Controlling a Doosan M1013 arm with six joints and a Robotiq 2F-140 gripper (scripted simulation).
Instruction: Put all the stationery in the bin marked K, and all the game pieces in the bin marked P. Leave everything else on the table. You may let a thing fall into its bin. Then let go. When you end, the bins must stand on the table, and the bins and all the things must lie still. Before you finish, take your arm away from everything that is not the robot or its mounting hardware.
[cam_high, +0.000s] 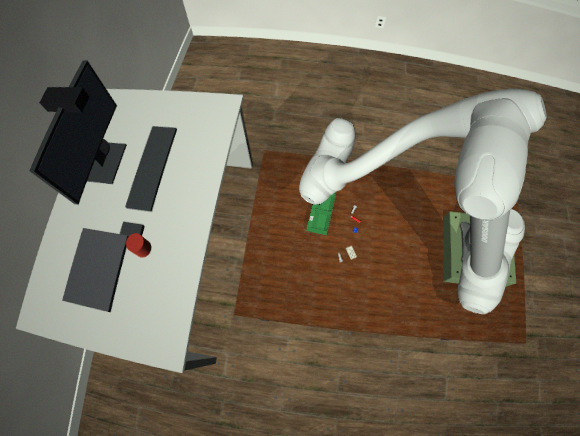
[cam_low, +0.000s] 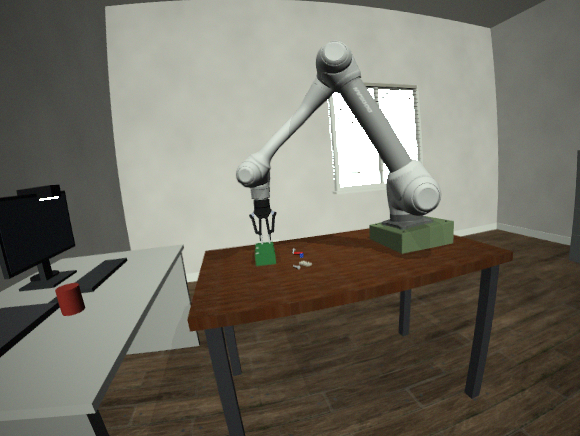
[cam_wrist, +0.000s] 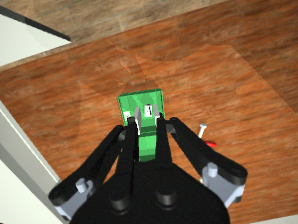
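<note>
Right now my hand is 120 mm past the white domino, 270 mm to the right of it and 40 mm above it. From my hand the other things lie so: blue die: 130 mm behind, 180 mm to the left, 40 mm below; then red piece: 130 mm behind, 130 mm to the left, 40 mm below.
</note>
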